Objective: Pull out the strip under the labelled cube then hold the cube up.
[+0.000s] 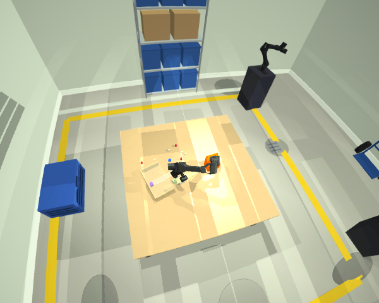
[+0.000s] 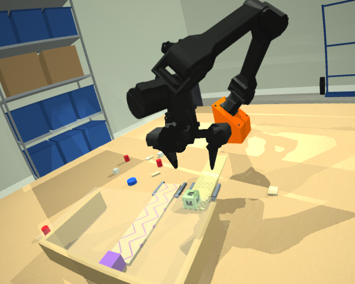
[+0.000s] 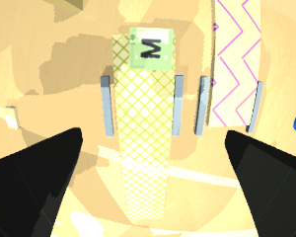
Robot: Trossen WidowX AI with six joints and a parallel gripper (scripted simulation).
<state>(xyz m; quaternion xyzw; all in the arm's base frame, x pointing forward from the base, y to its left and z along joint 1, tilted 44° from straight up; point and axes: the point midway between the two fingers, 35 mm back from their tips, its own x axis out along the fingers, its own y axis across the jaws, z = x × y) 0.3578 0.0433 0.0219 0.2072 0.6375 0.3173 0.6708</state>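
The cube marked m is 50 mm below my gripper tip, 50 mm ahead of it and 10 mm to the left of it. From my gripper tip the other things lie so: blue disc 230 mm to the right, 70 mm below, 20 mm ahead; then white tile 170 mm to the left, 70 mm below, 50 mm behind.
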